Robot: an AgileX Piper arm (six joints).
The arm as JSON. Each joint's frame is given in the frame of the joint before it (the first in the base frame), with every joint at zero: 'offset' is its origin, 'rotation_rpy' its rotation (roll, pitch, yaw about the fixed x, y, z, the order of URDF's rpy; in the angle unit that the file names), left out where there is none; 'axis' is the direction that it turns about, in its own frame. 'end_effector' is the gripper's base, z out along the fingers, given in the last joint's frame.
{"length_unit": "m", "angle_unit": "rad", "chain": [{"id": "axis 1", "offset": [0.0, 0.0, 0.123], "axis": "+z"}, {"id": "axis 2", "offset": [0.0, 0.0, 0.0], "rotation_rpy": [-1.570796, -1.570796, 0.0], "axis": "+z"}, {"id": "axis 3", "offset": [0.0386, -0.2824, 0.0], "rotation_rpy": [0.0, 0.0, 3.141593], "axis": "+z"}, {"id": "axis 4", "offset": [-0.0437, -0.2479, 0.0], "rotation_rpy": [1.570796, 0.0, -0.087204], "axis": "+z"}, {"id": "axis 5", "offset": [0.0, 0.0, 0.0], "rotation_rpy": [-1.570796, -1.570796, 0.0], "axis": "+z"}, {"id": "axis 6", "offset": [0.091, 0.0, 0.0], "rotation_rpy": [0.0, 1.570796, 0.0], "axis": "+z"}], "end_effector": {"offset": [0.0, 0.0, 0.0], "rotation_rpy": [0.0, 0.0, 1.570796]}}
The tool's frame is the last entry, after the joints.
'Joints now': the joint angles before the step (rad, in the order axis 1, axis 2, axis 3, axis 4, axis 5, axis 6). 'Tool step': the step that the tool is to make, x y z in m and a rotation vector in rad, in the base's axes. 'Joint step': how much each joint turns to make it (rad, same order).
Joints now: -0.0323, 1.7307, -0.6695, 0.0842, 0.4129, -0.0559
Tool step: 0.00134, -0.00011, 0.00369, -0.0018, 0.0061, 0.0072
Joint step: 0.0000, -0.0071, -0.0128, -0.0063, 0.0261, -0.0009
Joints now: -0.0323, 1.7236, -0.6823, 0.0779, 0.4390, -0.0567
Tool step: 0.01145, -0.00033, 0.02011, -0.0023, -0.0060, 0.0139
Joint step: 0.0000, -0.0289, -0.0742, -0.0123, 0.0973, 0.0000
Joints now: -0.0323, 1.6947, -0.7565, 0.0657, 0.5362, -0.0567
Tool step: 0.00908, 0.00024, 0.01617, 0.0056, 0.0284, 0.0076
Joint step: 0.0000, -0.0087, -0.0758, -0.0005, 0.1134, -0.0022
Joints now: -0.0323, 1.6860, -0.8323, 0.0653, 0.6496, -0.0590
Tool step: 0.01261, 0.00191, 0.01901, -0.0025, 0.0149, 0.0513
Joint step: 0.0068, 0.0000, -0.0947, -0.0027, 0.1113, -0.0378
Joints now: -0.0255, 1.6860, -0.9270, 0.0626, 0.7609, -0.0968
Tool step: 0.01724, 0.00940, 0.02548, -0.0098, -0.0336, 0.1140
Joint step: 0.0307, 0.0000, -0.1152, -0.0003, 0.0852, -0.0798
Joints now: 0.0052, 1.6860, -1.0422, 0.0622, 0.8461, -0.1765
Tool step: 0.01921, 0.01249, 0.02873, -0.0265, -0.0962, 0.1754
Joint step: 0.0372, 0.0000, -0.1171, 0.0001, 0.0281, -0.1400
